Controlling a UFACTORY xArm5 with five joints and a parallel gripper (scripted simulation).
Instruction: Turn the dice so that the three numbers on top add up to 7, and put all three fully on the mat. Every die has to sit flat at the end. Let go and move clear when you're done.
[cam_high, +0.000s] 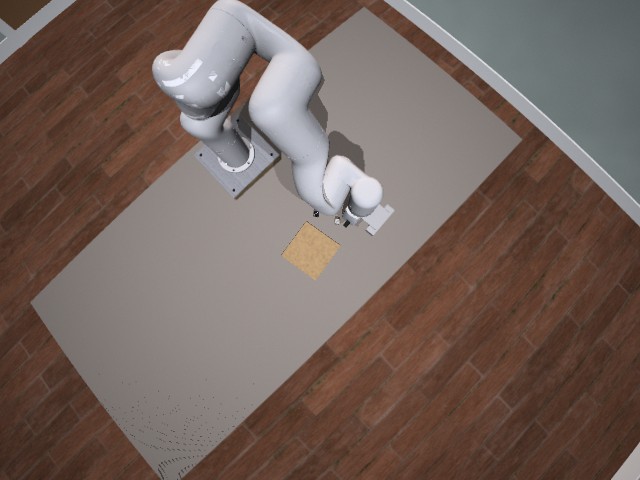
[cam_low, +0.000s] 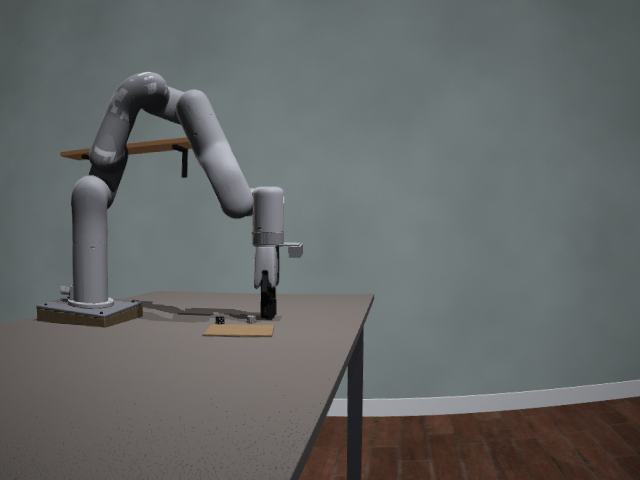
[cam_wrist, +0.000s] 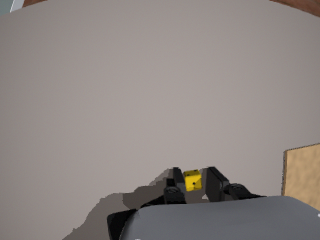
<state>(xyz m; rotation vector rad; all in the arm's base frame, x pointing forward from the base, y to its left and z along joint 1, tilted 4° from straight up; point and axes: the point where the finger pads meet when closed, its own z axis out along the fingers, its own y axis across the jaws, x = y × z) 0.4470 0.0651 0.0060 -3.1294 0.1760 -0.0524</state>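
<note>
Right now the yellow die is 20 mm below my hand. Round my hand: white die (40 mm behind, 50 mm to the right, 20 mm below); then black die (110 mm behind, 70 mm to the right, 20 mm below); then tan mat (60 mm behind, 180 mm to the right, 30 mm below).
</note>
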